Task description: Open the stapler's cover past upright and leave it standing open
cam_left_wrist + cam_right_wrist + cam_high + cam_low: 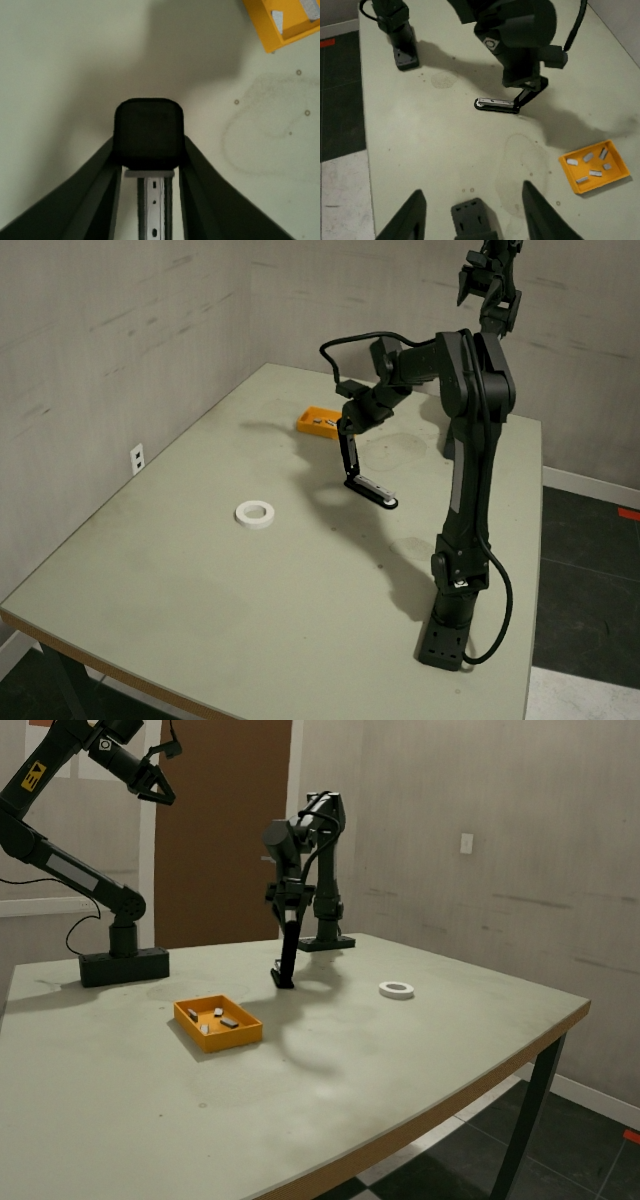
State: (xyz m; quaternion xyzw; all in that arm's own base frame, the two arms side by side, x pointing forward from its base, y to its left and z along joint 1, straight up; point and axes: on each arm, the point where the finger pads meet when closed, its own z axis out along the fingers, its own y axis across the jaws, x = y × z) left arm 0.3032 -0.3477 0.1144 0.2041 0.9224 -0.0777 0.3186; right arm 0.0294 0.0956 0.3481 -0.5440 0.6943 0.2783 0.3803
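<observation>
Right now the stapler cover is 4 cm below my left hand. Round my left hand: stapler 8 cm below, 4 cm behind, 2 cm to the left; orange tray 22 cm to the right, 12 cm below, 8 cm ahead; white tape ring 19 cm to the left, 14 cm ahead, 12 cm below.
</observation>
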